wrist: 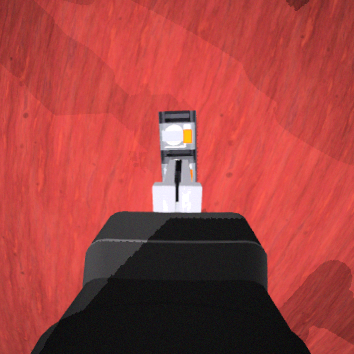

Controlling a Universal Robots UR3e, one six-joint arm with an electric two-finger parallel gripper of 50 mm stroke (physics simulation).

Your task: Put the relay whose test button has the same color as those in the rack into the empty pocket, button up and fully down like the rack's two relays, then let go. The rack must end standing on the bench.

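Places are measured from the arm's base along level axes (x ahead, y left, z up), in millimetres.
Pixels of known places: gripper, fingertip midpoint: [178,172].
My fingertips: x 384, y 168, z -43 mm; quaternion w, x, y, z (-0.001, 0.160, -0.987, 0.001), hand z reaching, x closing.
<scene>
Behind a point stands the place of what it marks.
The dark, narrow rack [177,117] {z -68, x 399, y 127 mm} stands on the red bench, a little above the middle of the wrist view. A relay [173,135] {z -44, x 397, y 141 mm} with a clear, whitish top and an orange test button [187,136] {z -43, x 387, y 138 mm} sits button up in its far pocket. Below it in the view, past a dark divider, a second relay shows in part, with a sliver of orange button [191,173] {z -43, x 374, y 165 mm} at its right. My gripper [178,172] {z -43, x 384, y 168 mm} is shut and empty, its fingertips over this second relay. The fingers and the gripper body hide the near part of the rack and whatever sits there.
The red, wood-grained bench [270,140] {z -91, x 301, y 117 mm} surrounds the rack, with darker shadow patches across it. The black gripper body covers the lower middle of the view. A small dark patch shows at the top edge, right of the middle.
</scene>
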